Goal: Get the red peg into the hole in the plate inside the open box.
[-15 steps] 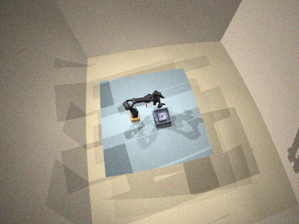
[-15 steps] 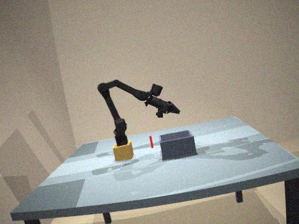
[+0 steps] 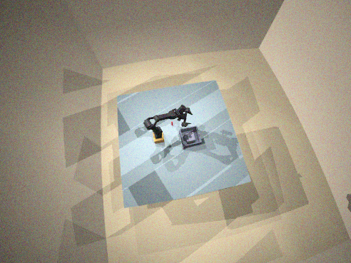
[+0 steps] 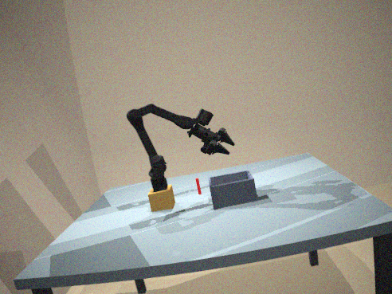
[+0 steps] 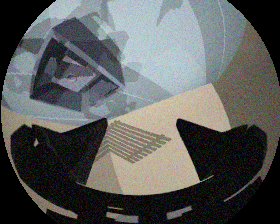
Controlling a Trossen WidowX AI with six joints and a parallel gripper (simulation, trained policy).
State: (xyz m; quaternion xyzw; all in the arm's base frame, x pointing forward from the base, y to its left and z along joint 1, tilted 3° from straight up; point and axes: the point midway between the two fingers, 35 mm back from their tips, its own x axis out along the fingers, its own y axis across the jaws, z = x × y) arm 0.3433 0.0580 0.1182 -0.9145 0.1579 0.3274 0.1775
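Right now the red peg is 190 mm behind my gripper tip, 70 mm to the left of it and 160 mm below it. The rest, counted from my gripper tip: dark grey box 40 mm behind, 130 mm to the right, 180 mm below; pale plate 40 mm behind, 130 mm to the right, 160 mm below.
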